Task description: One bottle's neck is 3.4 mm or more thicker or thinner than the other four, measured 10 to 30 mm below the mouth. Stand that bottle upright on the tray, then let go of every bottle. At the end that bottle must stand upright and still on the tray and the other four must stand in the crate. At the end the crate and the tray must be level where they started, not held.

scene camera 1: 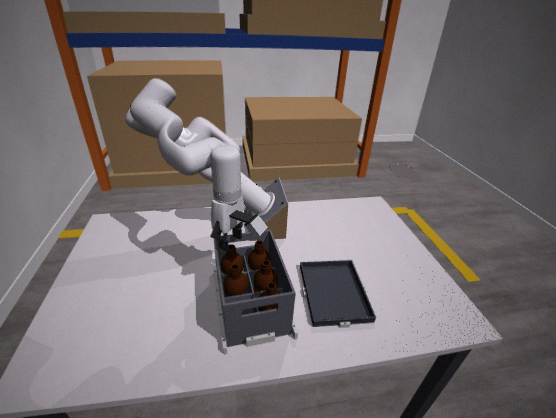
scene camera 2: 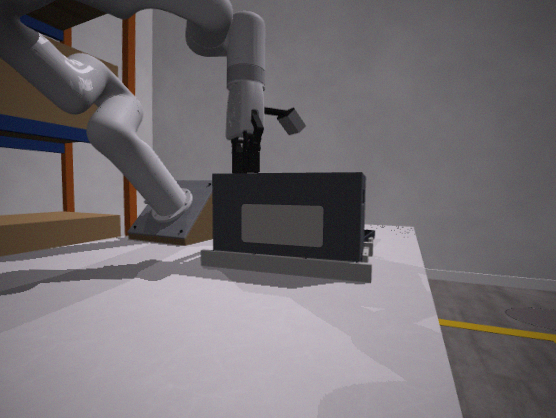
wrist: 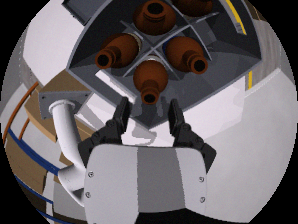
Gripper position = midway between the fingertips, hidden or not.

I see my gripper (scene camera 2: 245, 173), a dark grey crate (scene camera 2: 311, 215) and a dark tray (scene camera 1: 337, 295).
The dark grey crate is seen too in scene camera 1 (scene camera 1: 238, 327) and in the wrist view (wrist: 230, 55). My gripper shows as well in the wrist view (wrist: 149, 105).
